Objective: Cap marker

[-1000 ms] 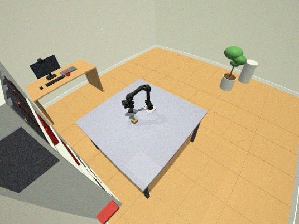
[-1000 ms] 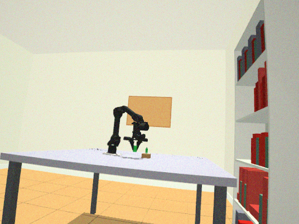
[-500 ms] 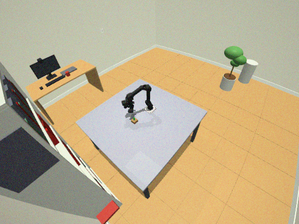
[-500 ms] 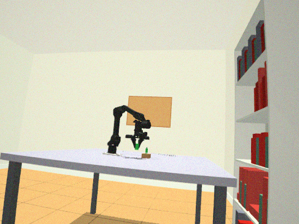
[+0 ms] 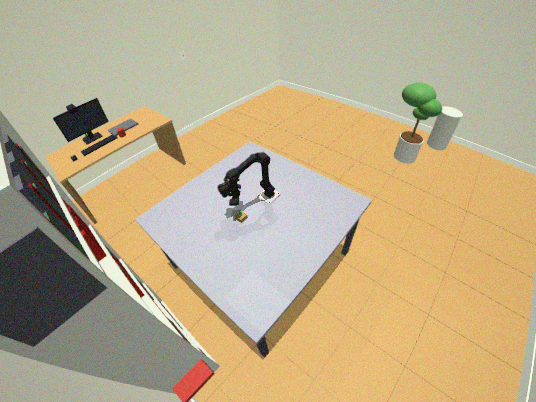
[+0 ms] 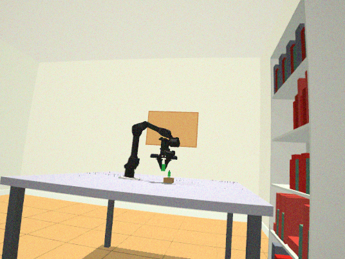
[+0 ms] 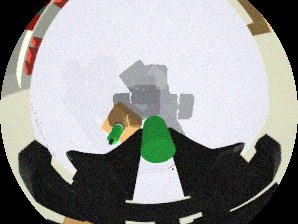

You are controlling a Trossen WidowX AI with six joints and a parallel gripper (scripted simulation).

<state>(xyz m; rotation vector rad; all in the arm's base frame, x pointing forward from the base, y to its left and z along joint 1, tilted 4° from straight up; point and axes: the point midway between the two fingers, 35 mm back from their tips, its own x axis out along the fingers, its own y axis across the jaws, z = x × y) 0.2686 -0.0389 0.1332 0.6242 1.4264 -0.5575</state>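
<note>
My gripper tip is now 30 mm short of the brown holder block, 70 mm to the right of it and 70 mm above it. Also, from my gripper tip: green cap 10 mm above.
</note>
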